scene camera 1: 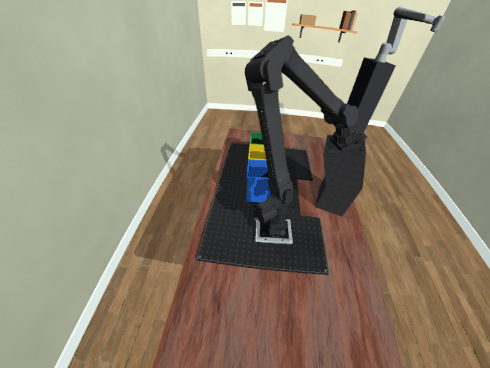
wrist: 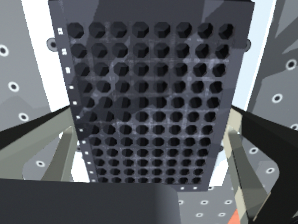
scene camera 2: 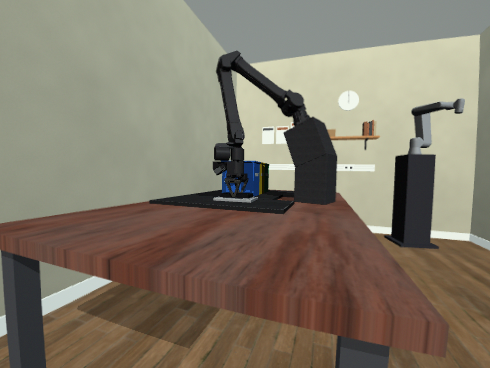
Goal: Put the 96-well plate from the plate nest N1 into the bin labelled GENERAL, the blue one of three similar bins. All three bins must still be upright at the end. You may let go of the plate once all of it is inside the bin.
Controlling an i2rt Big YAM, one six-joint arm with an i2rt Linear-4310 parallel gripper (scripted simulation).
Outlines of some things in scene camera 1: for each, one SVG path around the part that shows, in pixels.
A blue bin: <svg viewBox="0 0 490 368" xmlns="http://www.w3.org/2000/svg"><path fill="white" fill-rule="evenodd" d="M251 159L248 161L246 202L261 203L271 196L268 186L267 160Z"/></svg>
